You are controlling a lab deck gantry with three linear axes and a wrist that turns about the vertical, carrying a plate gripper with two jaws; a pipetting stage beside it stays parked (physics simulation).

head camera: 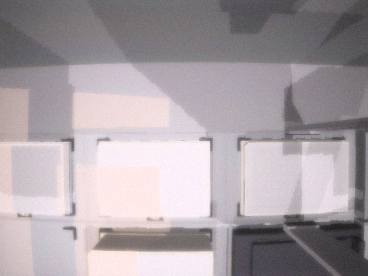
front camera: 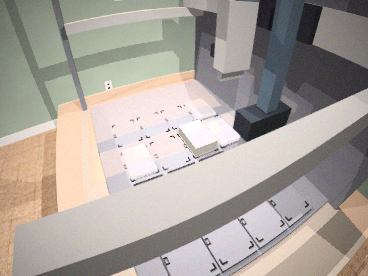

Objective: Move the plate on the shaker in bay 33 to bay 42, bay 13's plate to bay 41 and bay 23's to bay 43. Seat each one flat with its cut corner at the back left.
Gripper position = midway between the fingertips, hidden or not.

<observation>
My gripper shows in the head camera view (299, 178) and in the front camera view (250, 159).
</observation>
